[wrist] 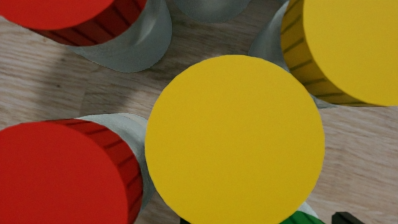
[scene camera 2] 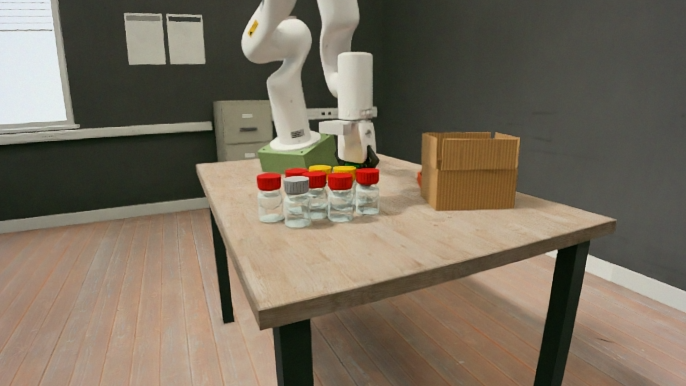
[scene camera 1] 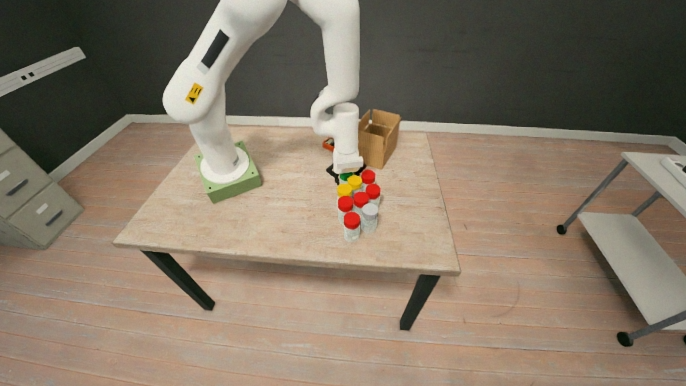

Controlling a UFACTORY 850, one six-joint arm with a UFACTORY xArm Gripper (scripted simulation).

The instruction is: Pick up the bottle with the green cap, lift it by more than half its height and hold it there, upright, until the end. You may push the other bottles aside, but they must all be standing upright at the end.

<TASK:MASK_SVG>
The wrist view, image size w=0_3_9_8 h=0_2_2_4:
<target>yellow-capped bottle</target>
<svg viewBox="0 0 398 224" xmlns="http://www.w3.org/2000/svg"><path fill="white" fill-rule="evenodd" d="M187 68L176 76L162 91L153 106L147 123L145 156L149 174L158 193L175 213L191 224L278 224L292 215L308 198L317 183L324 161L324 129L319 111L312 97L304 86L286 70L269 61L252 56L218 56Z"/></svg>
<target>yellow-capped bottle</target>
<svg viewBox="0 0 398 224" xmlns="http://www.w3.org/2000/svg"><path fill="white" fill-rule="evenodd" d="M251 44L247 56L269 61L294 76L310 94L317 109L334 109L344 106L398 106L398 0L287 0Z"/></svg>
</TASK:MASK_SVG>
